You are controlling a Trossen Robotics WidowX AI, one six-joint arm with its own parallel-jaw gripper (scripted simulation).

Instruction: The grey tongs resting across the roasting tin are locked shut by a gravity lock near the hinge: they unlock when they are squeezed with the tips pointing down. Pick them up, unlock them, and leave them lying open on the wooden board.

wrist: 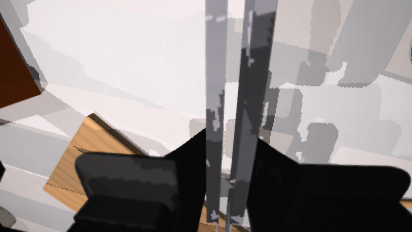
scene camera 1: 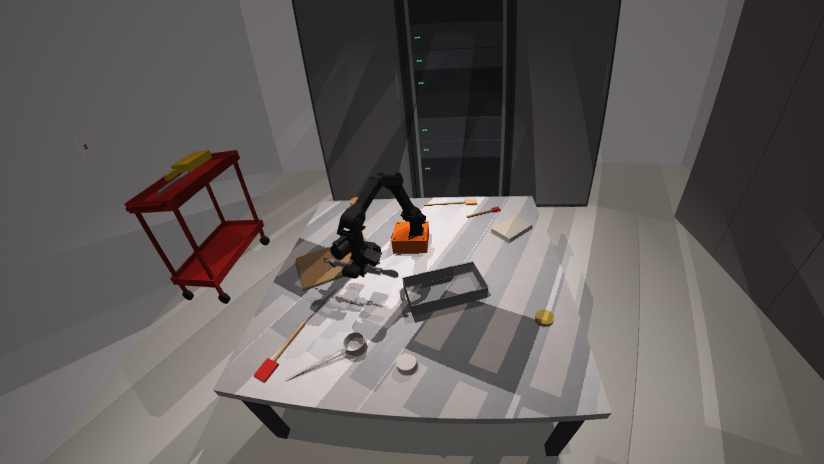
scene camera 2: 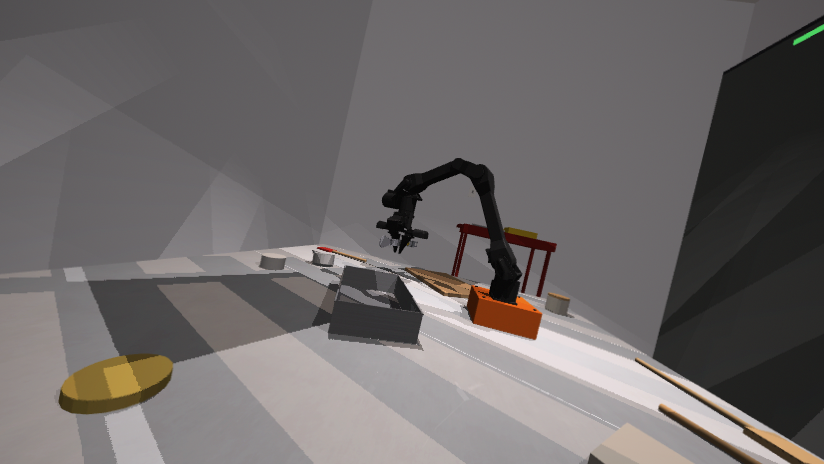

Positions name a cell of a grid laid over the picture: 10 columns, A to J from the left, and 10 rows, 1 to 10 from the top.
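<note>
You can find my gripper (scene camera 1: E6) here, and it's the same gripper (scene camera 2: E6) again from another camera. The wrist camera's got a view of my gripper (wrist: F6) too.
</note>
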